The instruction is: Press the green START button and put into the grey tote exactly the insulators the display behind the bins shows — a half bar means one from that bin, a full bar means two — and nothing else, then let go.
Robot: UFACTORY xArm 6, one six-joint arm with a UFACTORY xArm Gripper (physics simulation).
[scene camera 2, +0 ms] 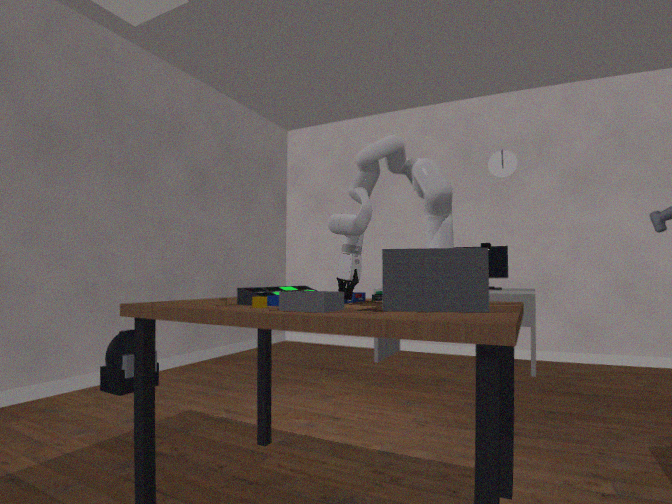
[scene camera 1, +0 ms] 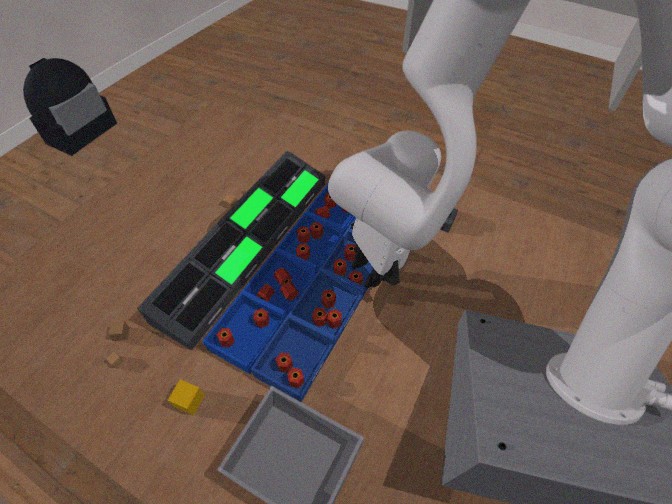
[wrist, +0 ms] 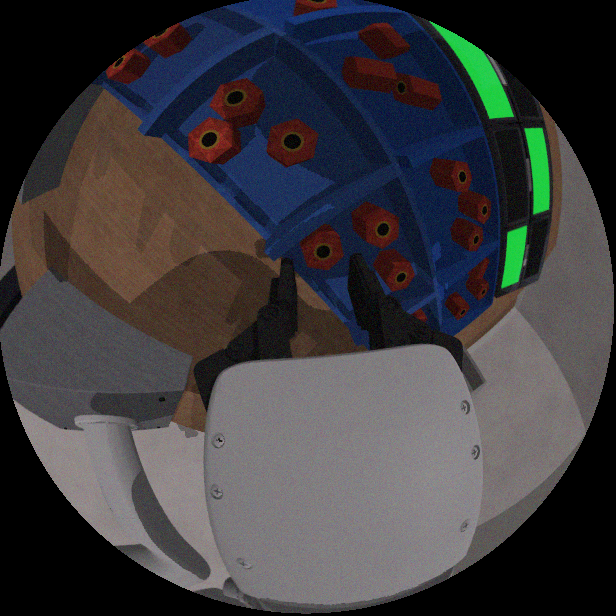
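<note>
Blue bins [scene camera 1: 295, 295] in a two-wide grid hold red hexagonal insulators [scene camera 1: 325, 314]. Behind them the black display [scene camera 1: 233, 249] shows three green bars [scene camera 1: 238, 260]; the other cells are dark. The grey tote [scene camera 1: 290, 453] sits empty in front of the bins. My gripper [scene camera 1: 382, 279] is open and empty, hanging low over the bins' robot-side edge. In the wrist view my gripper's fingers [wrist: 321, 281] point at the bin rim, with an insulator [wrist: 322, 248] just beyond the tips. The START button is hidden in scene camera 1.
A yellow cube [scene camera 1: 186, 396] and two small tan cubes [scene camera 1: 115, 341] lie left of the tote. The robot's grey base block [scene camera 1: 521, 412] stands right of the bins and tote. The arm's elbow [scene camera 1: 390, 200] overhangs the far bins.
</note>
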